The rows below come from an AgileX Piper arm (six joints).
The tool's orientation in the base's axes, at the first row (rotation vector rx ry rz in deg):
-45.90 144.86 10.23
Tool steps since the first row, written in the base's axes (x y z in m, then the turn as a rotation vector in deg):
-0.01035 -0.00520 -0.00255 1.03 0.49 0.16
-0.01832 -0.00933 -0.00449 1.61 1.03 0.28
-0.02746 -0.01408 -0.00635 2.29 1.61 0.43
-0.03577 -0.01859 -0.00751 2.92 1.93 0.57
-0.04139 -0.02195 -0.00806 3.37 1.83 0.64
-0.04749 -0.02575 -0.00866 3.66 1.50 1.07
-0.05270 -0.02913 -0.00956 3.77 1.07 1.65
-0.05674 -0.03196 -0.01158 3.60 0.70 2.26
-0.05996 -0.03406 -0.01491 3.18 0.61 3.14
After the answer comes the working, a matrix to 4 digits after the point.
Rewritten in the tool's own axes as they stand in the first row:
0.01126 0.00170 -0.00330 -1.06 -0.19 0.40
0.01999 0.00291 -0.00589 -1.81 -0.08 0.67
0.02983 0.00427 -0.00919 -2.66 0.00 0.97
0.03862 0.00535 -0.01271 -3.34 -0.10 1.18
0.04461 0.00582 -0.01537 -3.65 -0.44 1.28
0.05119 0.00620 -0.01830 -3.89 -0.88 0.93
0.05706 0.00642 -0.02049 -4.03 -1.31 0.35
0.06236 0.00645 -0.02109 -4.01 -1.53 -0.35
0.06733 0.00663 -0.02002 -4.09 -1.38 -1.31

The tool's axes in the first row as the columns of a matrix, in the base's axes (rounded; the answer above uses it unrounded):
-0.7142 -0.5717 0.4039
-0.5092 0.8202 0.2605
-0.4803 -0.0196 -0.8769

